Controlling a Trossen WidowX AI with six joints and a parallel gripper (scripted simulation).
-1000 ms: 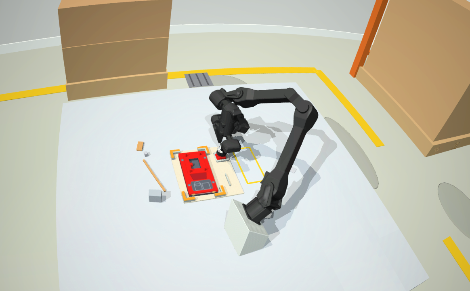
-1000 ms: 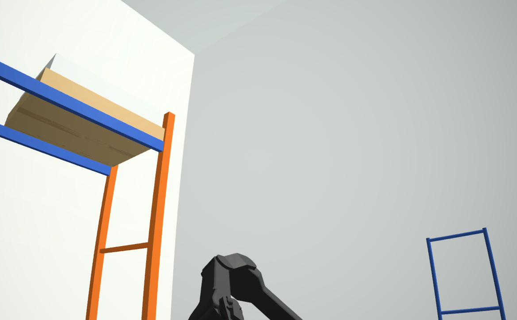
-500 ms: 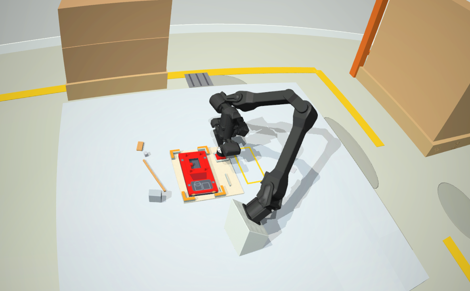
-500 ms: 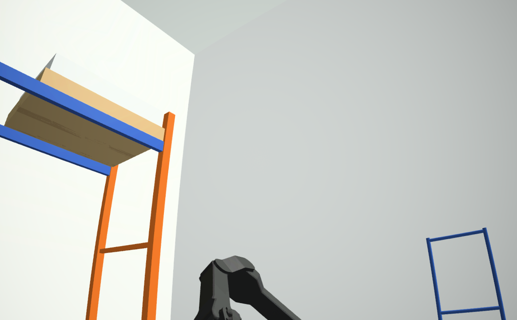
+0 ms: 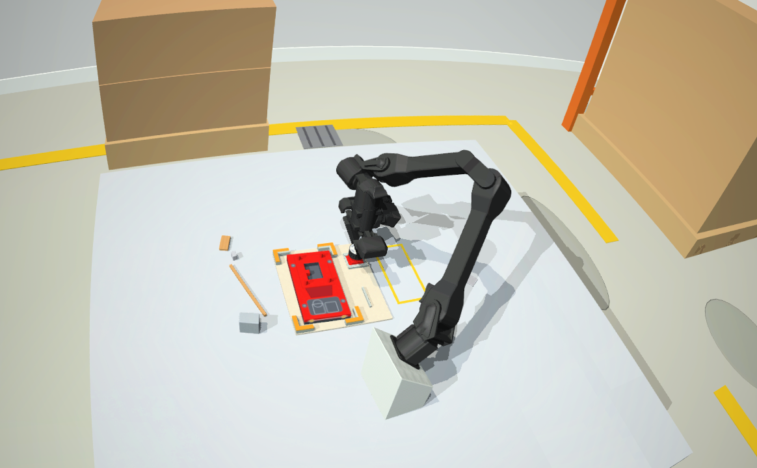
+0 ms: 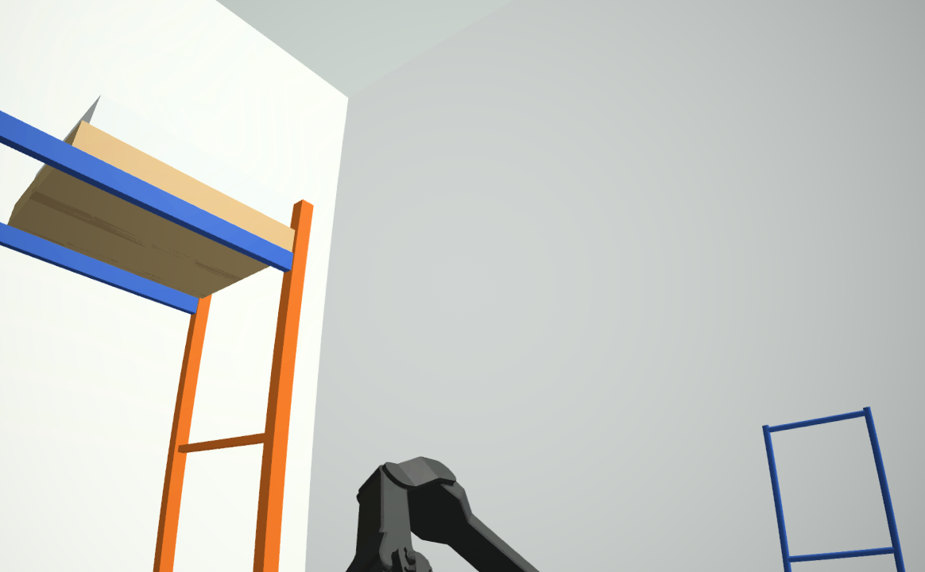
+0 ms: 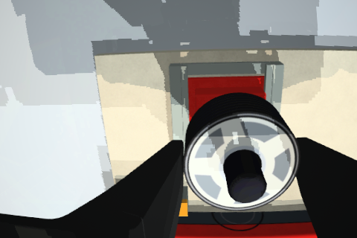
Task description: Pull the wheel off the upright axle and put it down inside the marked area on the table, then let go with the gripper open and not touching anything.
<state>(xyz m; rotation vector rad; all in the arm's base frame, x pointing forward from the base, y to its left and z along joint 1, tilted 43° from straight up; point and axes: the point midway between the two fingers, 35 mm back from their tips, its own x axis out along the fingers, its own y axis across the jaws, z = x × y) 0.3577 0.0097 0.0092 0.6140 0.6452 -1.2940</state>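
Right now the wheel is right at my gripper tip. Round my gripper tip: upright axle (right at my gripper tip); then grey block (28 cm to the left, 18 cm behind, 2 cm below); then thin wooden stick (28 cm to the left, 7 cm behind, 4 cm below).
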